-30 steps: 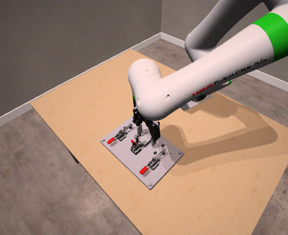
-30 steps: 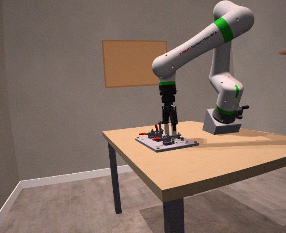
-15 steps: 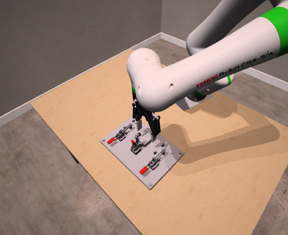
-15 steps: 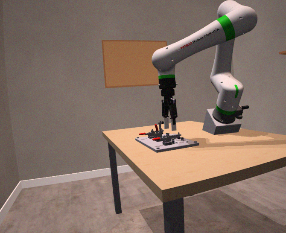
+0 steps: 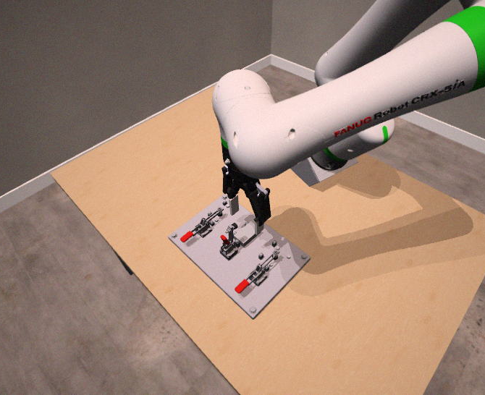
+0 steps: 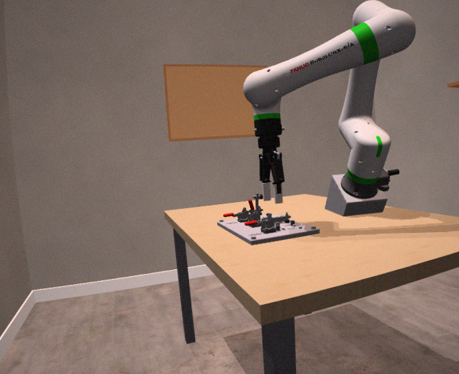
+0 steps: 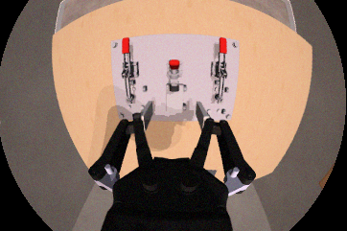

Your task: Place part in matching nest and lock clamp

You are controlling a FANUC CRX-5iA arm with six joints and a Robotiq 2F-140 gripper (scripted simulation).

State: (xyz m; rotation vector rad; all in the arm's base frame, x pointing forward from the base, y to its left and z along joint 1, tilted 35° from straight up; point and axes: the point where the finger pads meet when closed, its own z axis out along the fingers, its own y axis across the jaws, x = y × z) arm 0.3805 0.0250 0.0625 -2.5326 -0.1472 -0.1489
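Right now my hand is 9 cm above the grey part. Also, from my hand: grey fixture plate (11 cm below, 4 cm ahead, 1 cm to the left); clamp (12 cm to the left, 7 cm below, 6 cm ahead).
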